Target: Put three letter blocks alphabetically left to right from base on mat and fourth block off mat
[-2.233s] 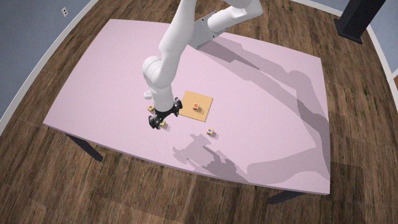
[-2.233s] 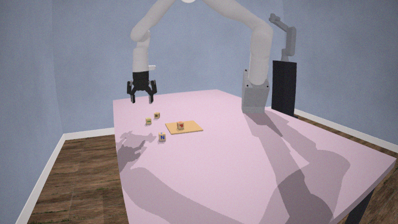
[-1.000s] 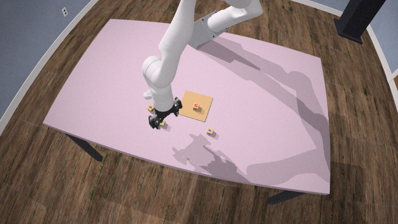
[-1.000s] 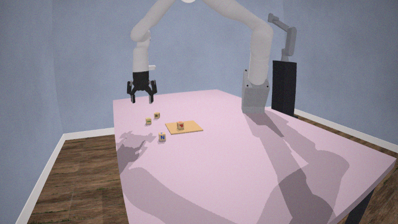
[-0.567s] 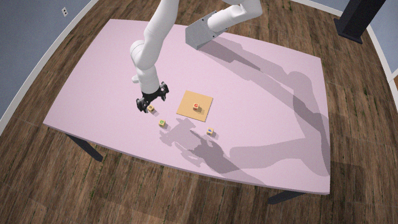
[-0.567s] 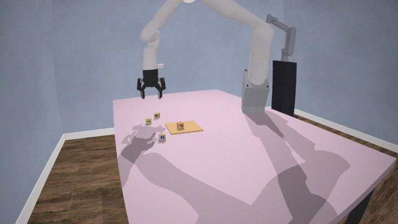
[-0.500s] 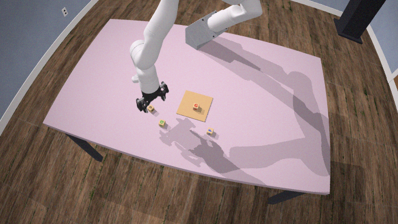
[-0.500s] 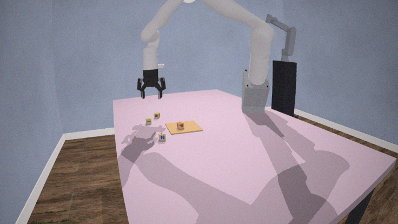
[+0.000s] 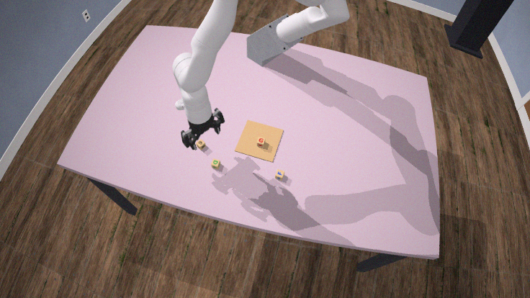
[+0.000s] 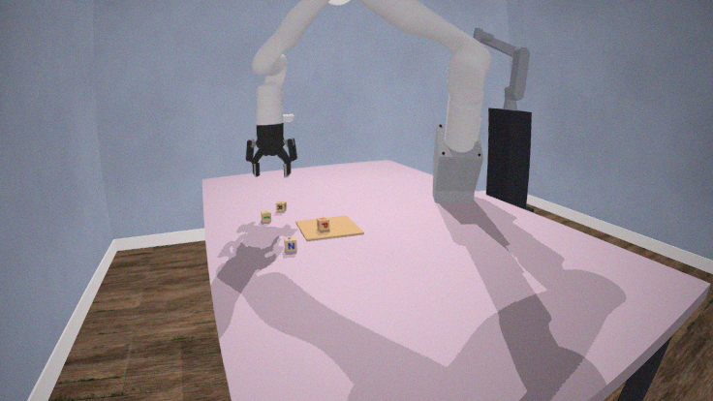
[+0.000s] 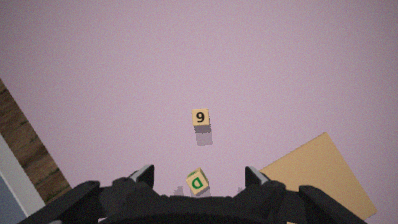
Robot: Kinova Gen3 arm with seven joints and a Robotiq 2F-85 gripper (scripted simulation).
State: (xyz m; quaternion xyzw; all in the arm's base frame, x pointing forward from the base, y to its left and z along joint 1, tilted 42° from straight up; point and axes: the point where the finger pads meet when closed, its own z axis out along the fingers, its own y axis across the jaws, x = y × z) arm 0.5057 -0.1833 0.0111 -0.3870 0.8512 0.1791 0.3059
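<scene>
Now: the tan mat 15 cm to the left of my hand, 12 cm below it and 11 cm behind it. The rest, counted from my hand: blue N block (25 cm to the left, 11 cm below, 1 cm ahead); green D block (11 cm below, 3 cm to the left, 3 cm ahead).
</scene>
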